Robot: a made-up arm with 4 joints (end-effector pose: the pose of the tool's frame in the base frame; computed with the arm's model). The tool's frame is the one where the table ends. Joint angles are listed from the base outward.
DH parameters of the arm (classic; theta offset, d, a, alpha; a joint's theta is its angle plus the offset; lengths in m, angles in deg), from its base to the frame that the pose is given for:
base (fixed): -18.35 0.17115 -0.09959 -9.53
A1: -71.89 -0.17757 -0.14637 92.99
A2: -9.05 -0.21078 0.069 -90
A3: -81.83 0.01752 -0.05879 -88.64
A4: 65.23 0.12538 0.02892 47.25
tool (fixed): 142.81 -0.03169 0 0
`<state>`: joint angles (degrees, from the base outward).
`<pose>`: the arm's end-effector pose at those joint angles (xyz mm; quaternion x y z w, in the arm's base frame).
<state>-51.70 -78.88 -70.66 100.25</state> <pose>74.2 -97.4 -188.8 -0.2225 -0.7986 -0.5518 0.0910</pose>
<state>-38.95 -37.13 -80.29 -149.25</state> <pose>4.5 -67.7 -55.7 -0.7098 -0.5040 0.4859 0.0776</pose>
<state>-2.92 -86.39 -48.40 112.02</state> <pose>114.1 81.9 -227.7 0.1406 -0.8714 -0.4338 0.1808</pose>
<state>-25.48 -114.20 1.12 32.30</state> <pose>279.6 59.2 -147.5 -0.7314 0.5756 0.3389 0.1372</pose>
